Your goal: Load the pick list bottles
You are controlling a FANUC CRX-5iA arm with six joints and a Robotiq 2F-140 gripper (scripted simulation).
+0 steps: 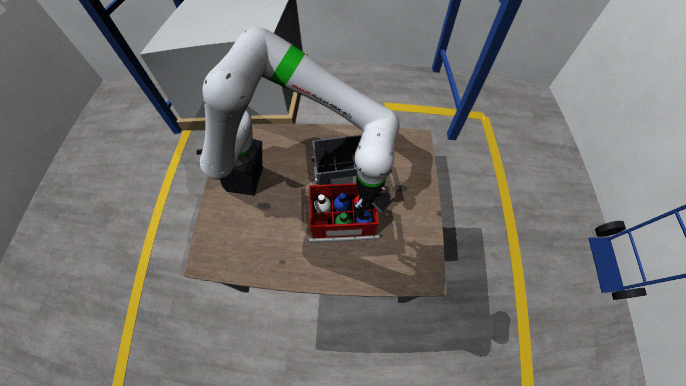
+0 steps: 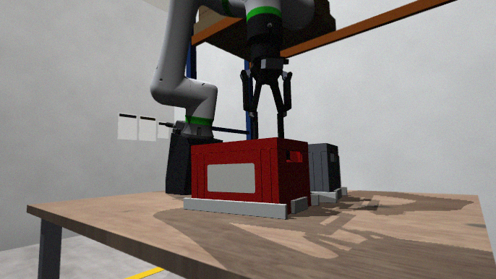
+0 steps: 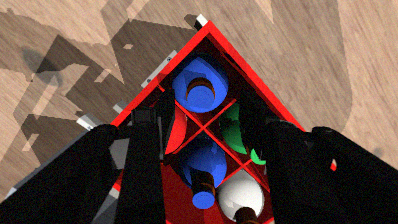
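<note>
Now: hand 120 mm above the blue bottle. The rest, counted from my hand: red crate 130 mm below, 80 mm behind, 50 mm to the left; then red bottle 120 mm below, 90 mm to the left, 10 mm ahead; then green bottle 120 mm below, 90 mm behind, 10 mm to the left.
</note>
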